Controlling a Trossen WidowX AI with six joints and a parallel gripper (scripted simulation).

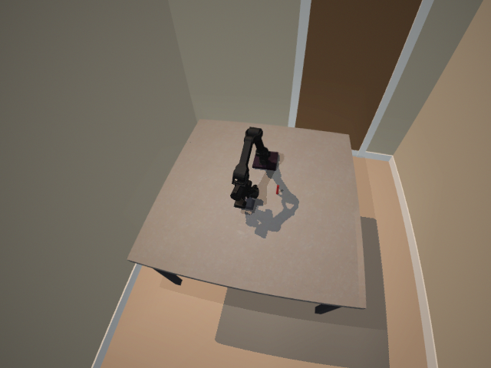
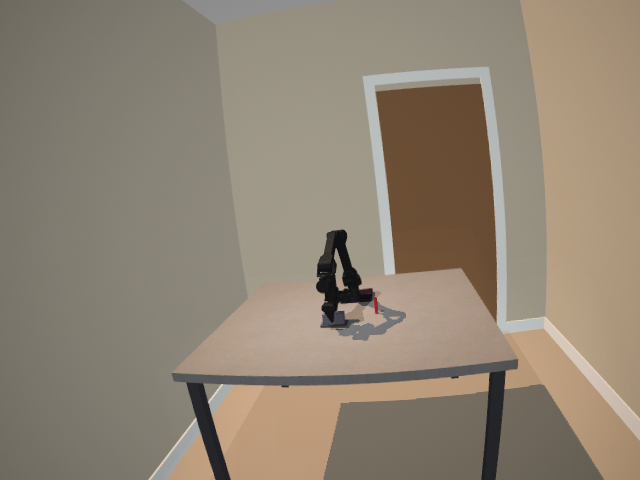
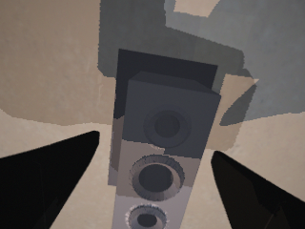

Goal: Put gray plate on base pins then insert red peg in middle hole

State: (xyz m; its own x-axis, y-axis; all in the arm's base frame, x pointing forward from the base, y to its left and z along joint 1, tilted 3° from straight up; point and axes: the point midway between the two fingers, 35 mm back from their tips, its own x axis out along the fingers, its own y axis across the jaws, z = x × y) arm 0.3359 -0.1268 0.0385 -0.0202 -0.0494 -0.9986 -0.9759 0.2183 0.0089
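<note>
Right now the base is 2 cm below my gripper tip. Round my gripper tip: red peg: 21 cm to the left, 8 cm behind, 1 cm above; then gray plate: 2 cm above.
</note>
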